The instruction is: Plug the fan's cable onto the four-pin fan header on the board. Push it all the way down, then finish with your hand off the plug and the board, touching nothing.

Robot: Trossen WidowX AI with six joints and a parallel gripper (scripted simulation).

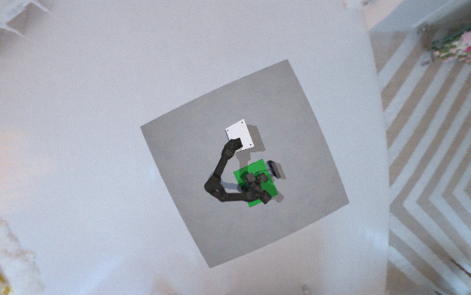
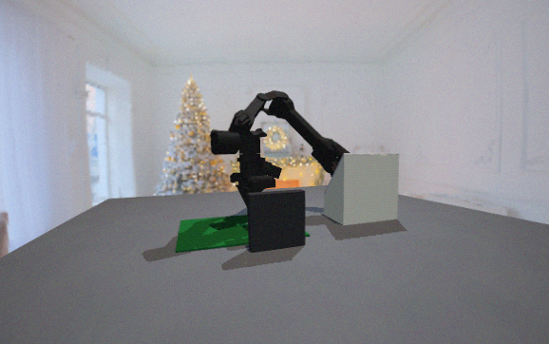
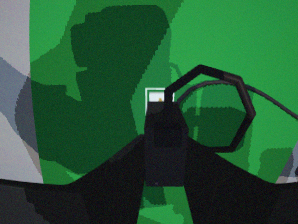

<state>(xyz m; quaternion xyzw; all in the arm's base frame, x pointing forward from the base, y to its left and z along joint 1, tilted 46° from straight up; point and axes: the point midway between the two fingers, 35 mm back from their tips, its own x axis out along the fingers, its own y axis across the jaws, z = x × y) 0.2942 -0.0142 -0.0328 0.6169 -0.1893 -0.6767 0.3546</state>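
Right now the black fan plug is 10 mm behind my gripper tip and 10 mm above it. The rest, counted from my gripper tip: black fan 30 mm behind, 160 mm to the left, 20 mm above; board 40 mm ahead, 20 mm to the left, 60 mm below; white four-pin fan header 10 mm behind, 40 mm below.
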